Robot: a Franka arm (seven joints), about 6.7 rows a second.
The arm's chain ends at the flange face. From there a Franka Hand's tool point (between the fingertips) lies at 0.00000 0.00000 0.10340 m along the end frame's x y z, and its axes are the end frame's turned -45 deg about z.
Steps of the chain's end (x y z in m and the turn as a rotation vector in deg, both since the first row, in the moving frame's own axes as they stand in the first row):
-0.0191 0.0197 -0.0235 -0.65 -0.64 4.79
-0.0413 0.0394 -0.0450 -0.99 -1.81 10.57
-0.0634 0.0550 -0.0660 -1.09 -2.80 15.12
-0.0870 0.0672 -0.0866 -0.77 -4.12 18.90
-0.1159 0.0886 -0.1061 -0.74 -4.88 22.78
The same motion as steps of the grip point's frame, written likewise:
-0.0291 0.0004 -0.0235 -0.01 -0.91 4.79
-0.0605 -0.0027 -0.0451 0.58 -1.98 10.57
-0.0883 -0.0087 -0.0661 1.21 -2.75 15.12
-0.1145 -0.0192 -0.0869 2.37 -3.46 18.90
-0.1505 -0.0258 -0.1065 2.93 -3.97 22.78

